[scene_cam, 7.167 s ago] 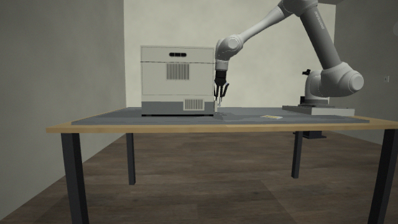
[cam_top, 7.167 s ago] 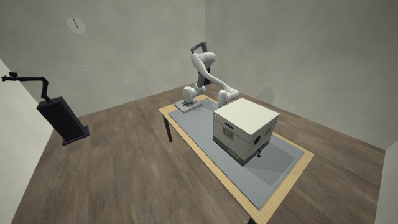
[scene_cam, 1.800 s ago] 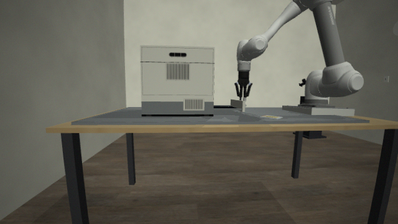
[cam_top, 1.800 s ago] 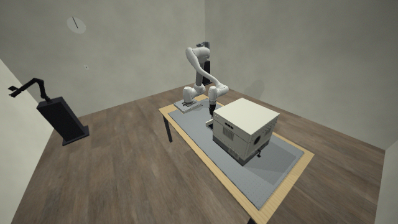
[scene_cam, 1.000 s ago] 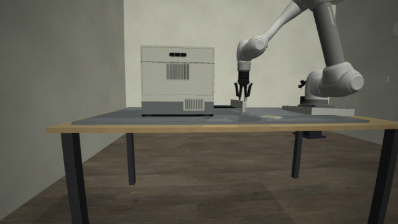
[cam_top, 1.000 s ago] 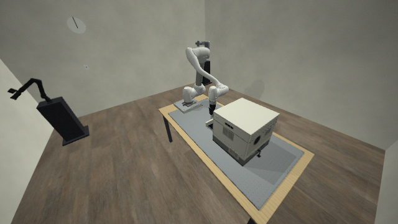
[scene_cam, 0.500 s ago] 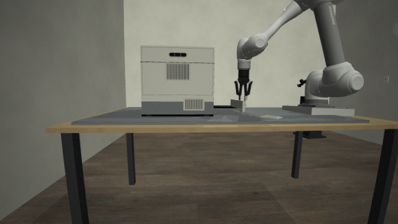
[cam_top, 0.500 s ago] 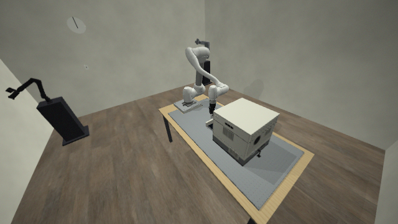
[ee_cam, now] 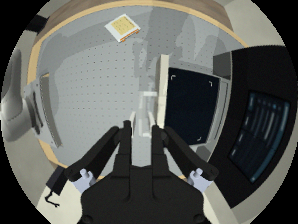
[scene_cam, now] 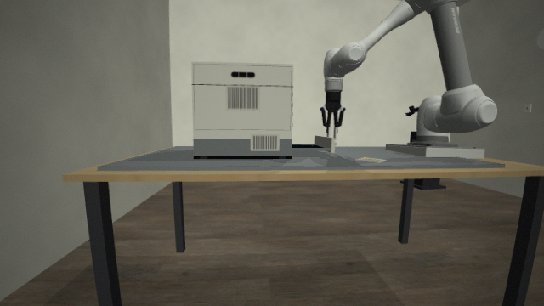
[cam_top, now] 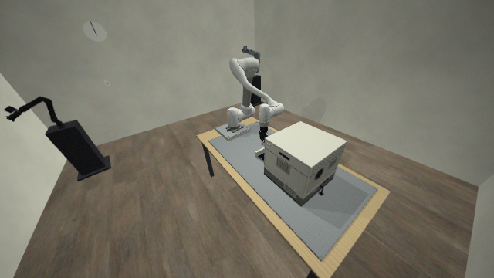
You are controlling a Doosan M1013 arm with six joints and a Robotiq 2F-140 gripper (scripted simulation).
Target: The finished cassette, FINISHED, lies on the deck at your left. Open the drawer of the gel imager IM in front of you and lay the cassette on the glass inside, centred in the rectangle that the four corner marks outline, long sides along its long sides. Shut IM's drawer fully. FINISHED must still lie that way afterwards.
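The cassette FINISHED is 270 mm to the left of my hand, 100 mm below it and 40 mm behind it.
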